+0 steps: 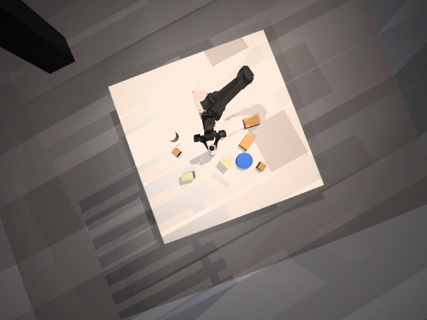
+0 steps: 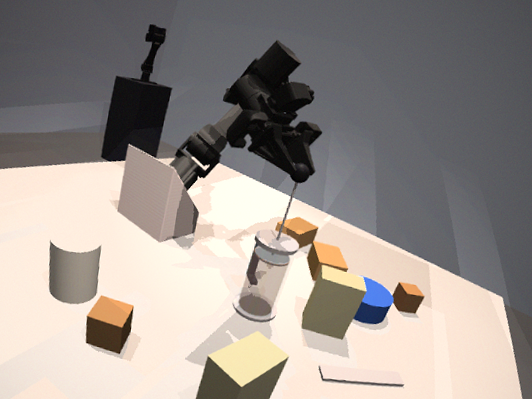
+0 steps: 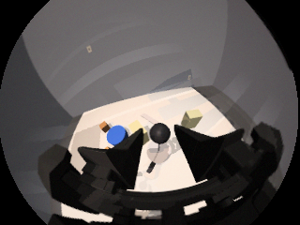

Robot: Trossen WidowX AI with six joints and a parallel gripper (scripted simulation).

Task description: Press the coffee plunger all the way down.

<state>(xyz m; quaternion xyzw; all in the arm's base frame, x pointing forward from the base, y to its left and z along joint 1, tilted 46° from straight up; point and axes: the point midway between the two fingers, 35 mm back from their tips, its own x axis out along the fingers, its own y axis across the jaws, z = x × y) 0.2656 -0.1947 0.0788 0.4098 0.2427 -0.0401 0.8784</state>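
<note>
Right now my gripper tip is 130 mm above the glass coffee press, 20 mm past it and 10 mm to the right of it. Also, from my gripper tip: flat strip (260 mm below, 220 mm ahead, 30 mm to the right).
</note>
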